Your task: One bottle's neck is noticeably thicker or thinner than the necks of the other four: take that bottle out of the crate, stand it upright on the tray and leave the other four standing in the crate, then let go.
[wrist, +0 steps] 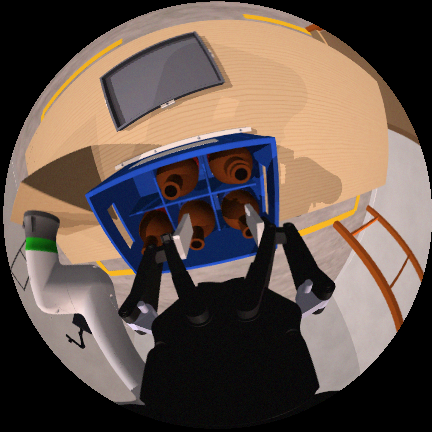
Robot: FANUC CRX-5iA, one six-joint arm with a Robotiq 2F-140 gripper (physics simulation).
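Seen in the pictures: gripper, fingertip midpoint: (217, 217); arm's base, link origin: (40, 218).
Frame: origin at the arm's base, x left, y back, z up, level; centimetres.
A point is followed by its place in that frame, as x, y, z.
The blue crate (274, 165) @[-1.1, -54.3, 1.6] holds brown bottles upright. In the far row stand a left bottle (176, 179) @[-2.0, -41.8, -1.0] and a right bottle (231, 165) @[-1.2, -49.2, -0.6]. In the near row stand a left bottle (154, 225) @[-10.7, -34.8, -4.2], a middle bottle (197, 217) @[-10.2, -43.2, -3.8] and a right bottle (236, 204) @[-9.2, -50.2, -4.3]. I cannot tell surely which neck differs in thickness. My gripper (217, 217) @[-8.5, -46.5, 0.0] is open and empty over the near row. Its left pad is beside the middle bottle's neck, and its right pad partly hides the near right bottle. The dark grey tray (165, 67) @[22.3, -40.5, -15.4] lies empty beyond the crate.
The crate's far left compartment holds no bottle. A pale strip (199, 137) @[2.4, -45.7, -12.9] runs along the crate's far side. The wooden table (265, 85) @[14.9, -62.5, -15.9] carries crate and tray. A white arm part with a green band (41, 244) is at the left. Orange rails (377, 270) stand at the right.
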